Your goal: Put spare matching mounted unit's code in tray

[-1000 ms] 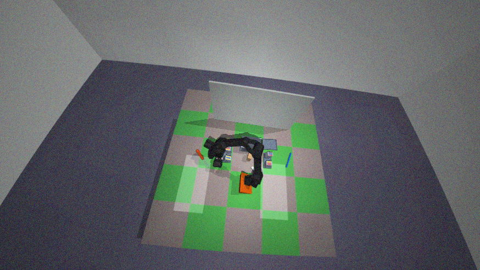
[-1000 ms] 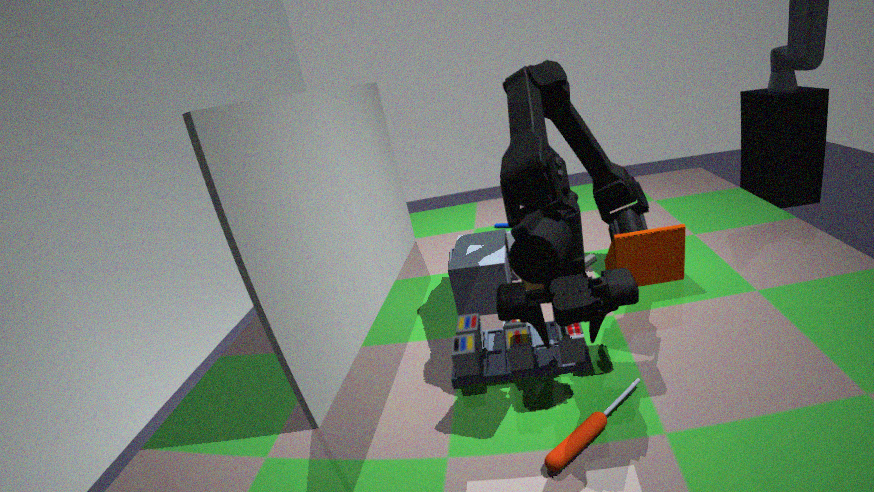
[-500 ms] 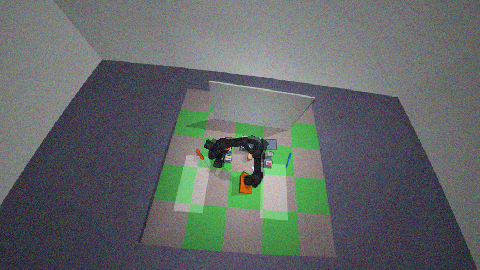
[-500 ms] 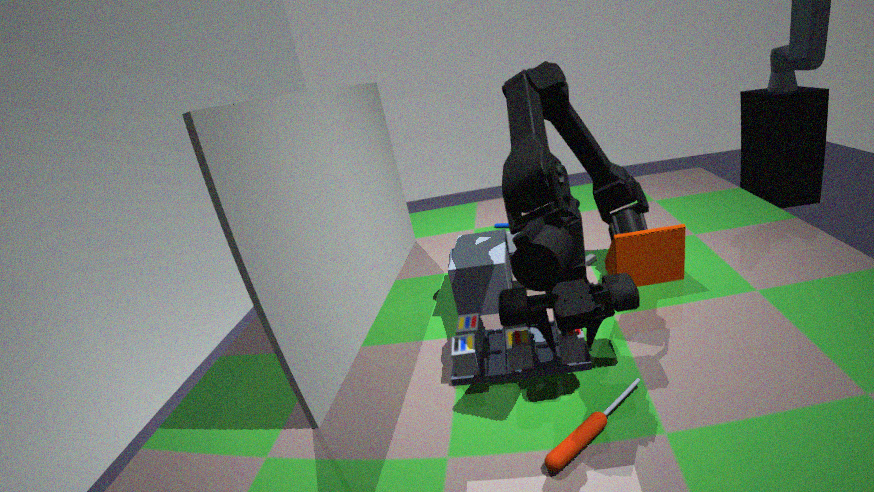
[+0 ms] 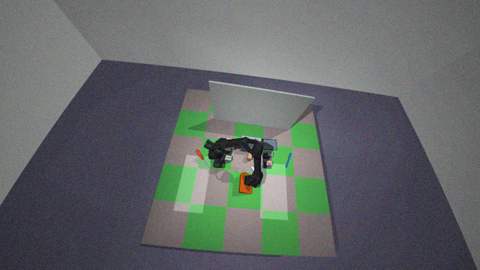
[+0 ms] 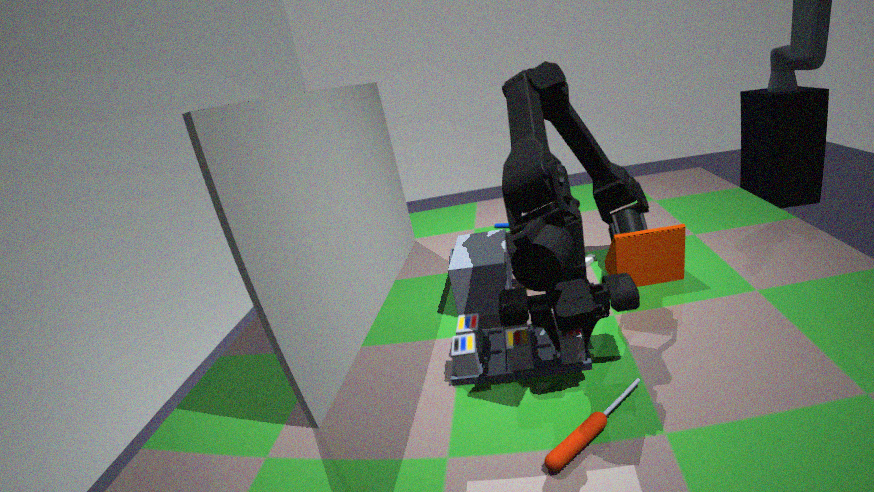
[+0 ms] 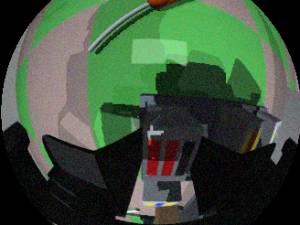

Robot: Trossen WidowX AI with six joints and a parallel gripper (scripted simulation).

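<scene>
My gripper tip is 140 mm short of the grey mounted unit, 220 mm to the left of it and 30 mm below it. The rest, counted from my gripper tip: spare: 390 mm to the right, 20 mm above; then small white piece: 60 mm behind, 290 mm to the right, 10 mm below; then tan piece: 40 mm ahead, 230 mm to the right, 20 mm above.
</scene>
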